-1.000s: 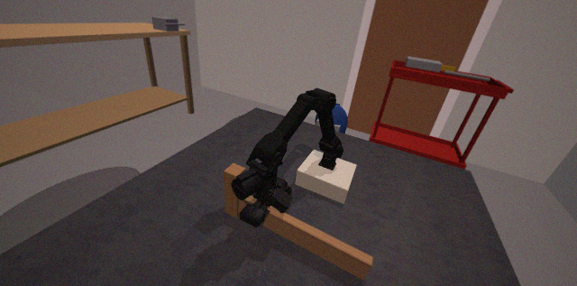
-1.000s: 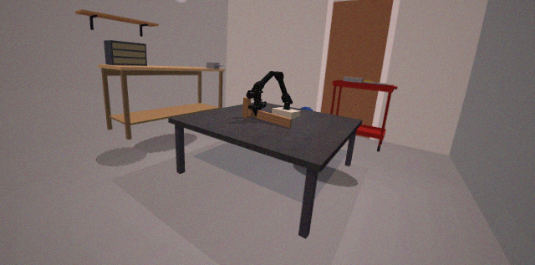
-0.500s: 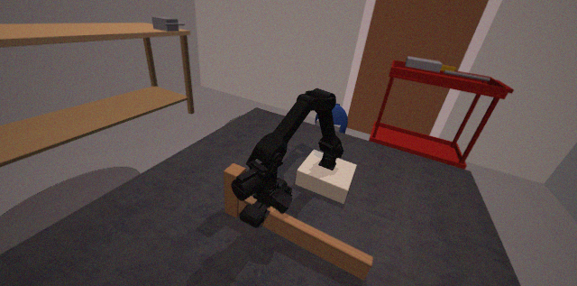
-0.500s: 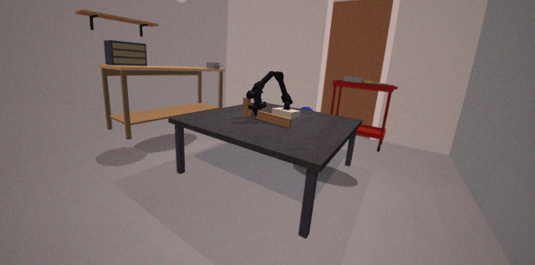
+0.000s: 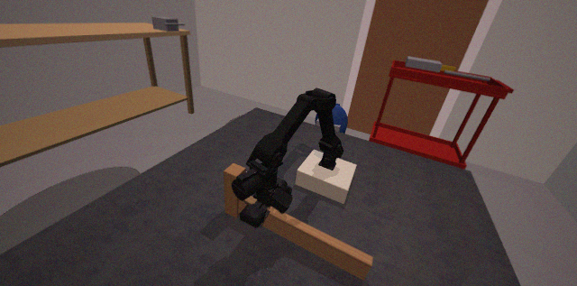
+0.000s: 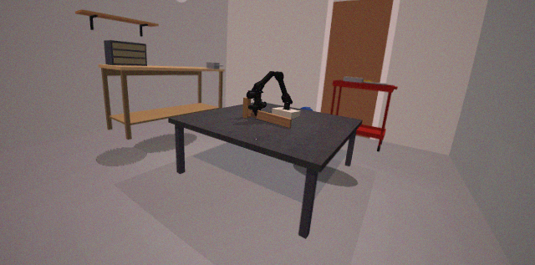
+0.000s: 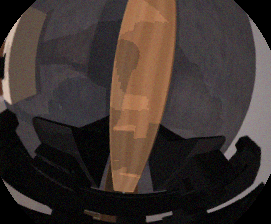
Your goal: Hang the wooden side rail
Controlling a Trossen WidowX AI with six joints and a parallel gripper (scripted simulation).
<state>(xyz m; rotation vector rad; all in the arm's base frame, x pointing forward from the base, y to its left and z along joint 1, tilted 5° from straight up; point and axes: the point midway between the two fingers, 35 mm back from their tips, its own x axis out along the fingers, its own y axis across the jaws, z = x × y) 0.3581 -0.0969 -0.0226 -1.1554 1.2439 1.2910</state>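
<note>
My gripper tip is now 12 cm to the left of the wooden headboard post and 5 cm below it.
</note>
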